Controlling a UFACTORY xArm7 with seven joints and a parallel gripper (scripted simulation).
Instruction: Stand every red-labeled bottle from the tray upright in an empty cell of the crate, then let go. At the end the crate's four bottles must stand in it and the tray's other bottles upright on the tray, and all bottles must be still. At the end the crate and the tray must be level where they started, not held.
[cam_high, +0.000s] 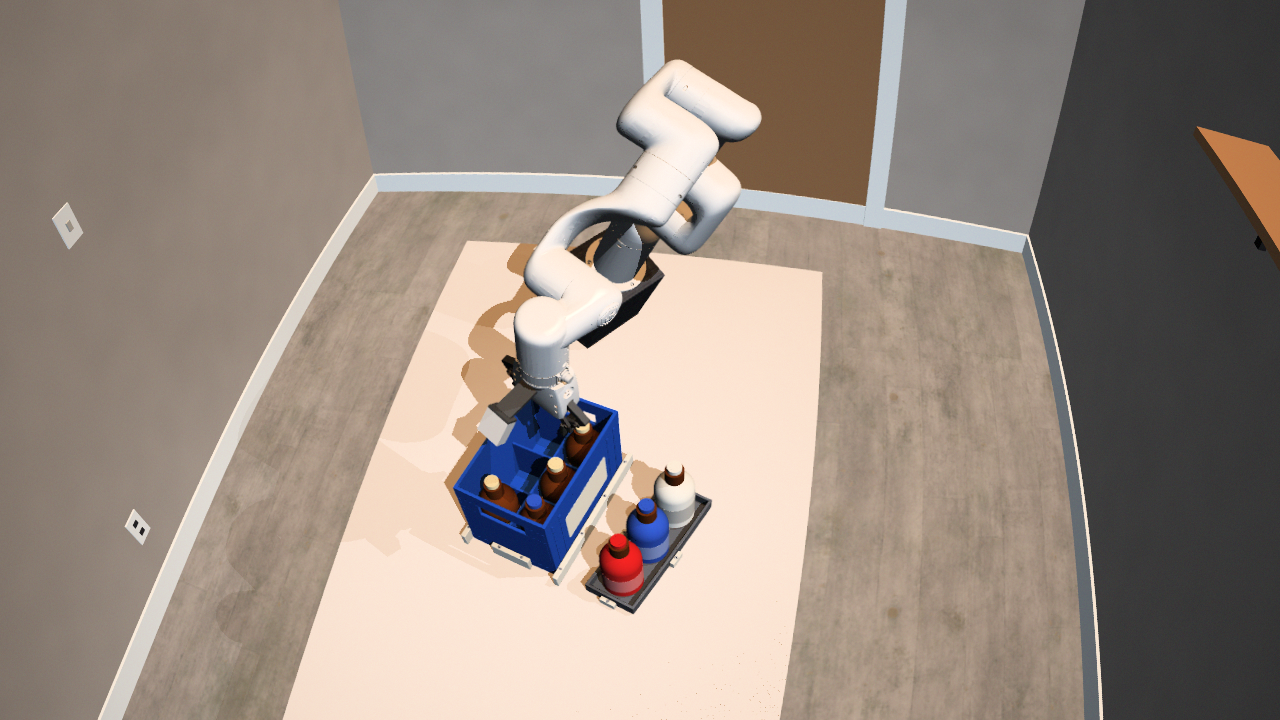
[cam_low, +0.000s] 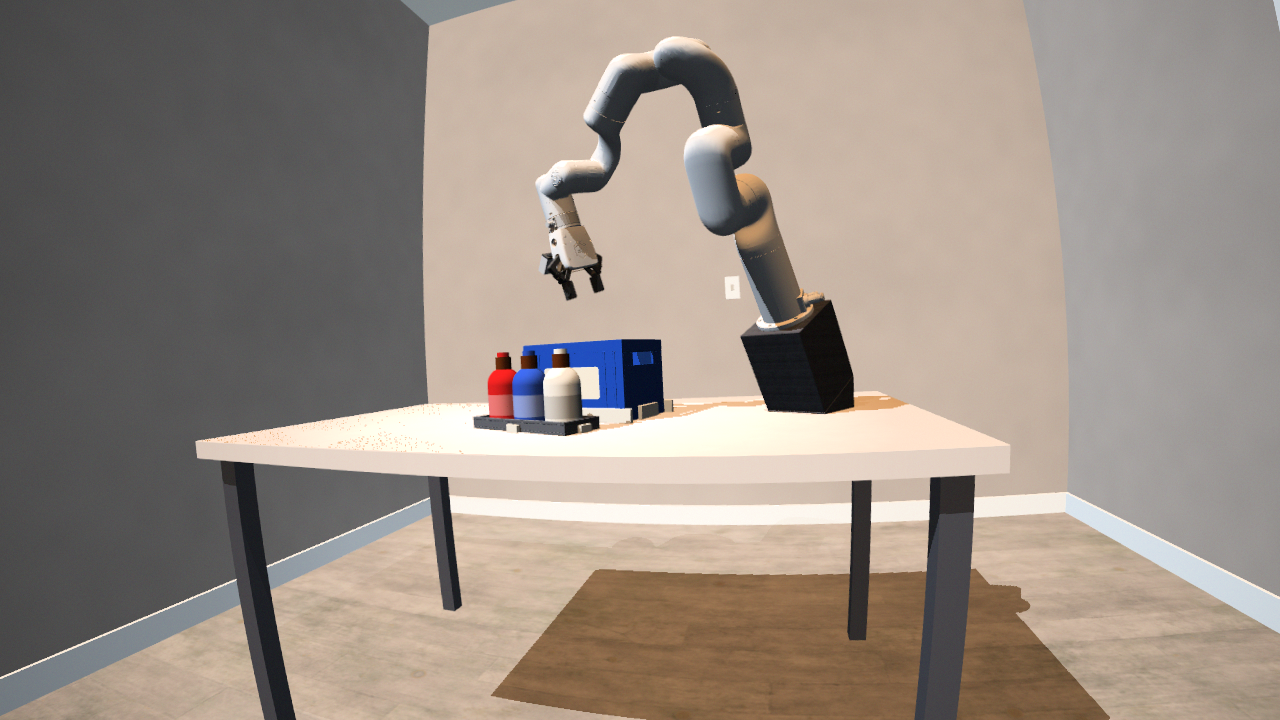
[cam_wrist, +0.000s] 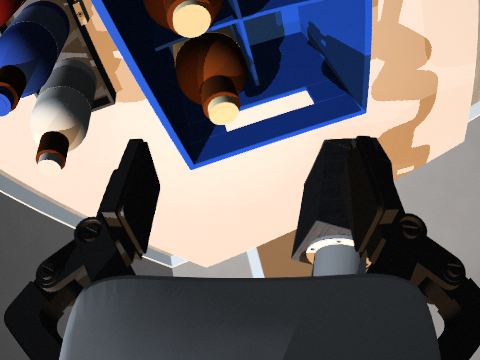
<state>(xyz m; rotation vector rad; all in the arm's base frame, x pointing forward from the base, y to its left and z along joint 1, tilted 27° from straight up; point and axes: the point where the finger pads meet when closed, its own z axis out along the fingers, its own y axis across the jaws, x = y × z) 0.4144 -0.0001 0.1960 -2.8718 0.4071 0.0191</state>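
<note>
My hand is 11 cm short of the red-labeled bottle, 17 cm to the right of it and 21 cm above it. Also, from my hand: white-labeled bottle (6 cm behind, 19 cm to the left, 21 cm below); then blue-labeled bottle (3 cm ahead, 18 cm to the left, 21 cm below); then blue crate (1 cm ahead, 3 cm to the right, 21 cm below).
</note>
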